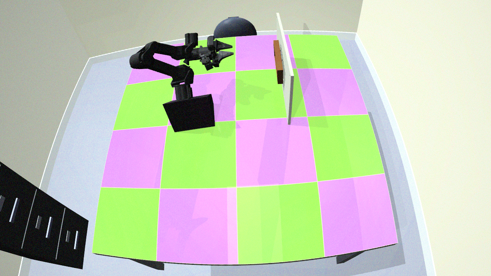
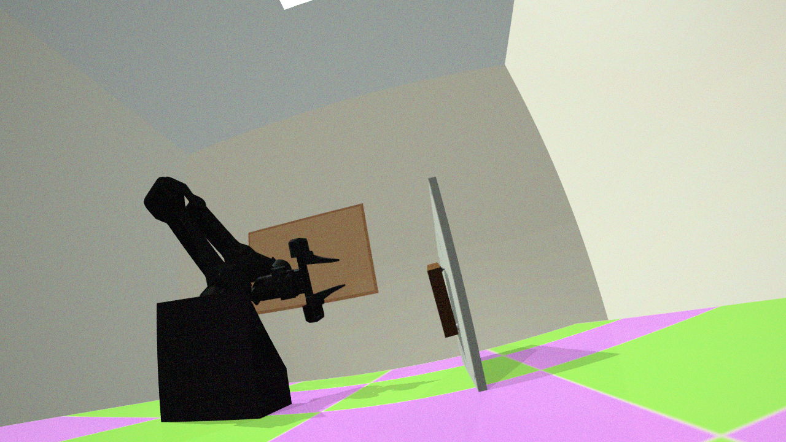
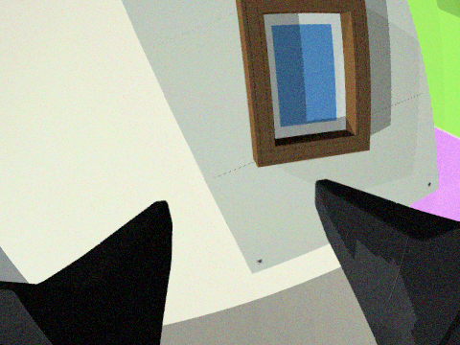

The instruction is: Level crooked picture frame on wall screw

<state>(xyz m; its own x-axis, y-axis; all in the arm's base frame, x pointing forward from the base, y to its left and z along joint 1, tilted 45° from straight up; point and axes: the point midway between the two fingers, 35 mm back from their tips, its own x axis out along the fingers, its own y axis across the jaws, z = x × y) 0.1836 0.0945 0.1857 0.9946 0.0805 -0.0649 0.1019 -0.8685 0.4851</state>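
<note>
Now: gripper tip 210 mm short of the picture frame, 90 mm above it and 10 mm to the right of it. Also, from my gripper tip: wall panel: 220 mm ahead, 100 mm below.
</note>
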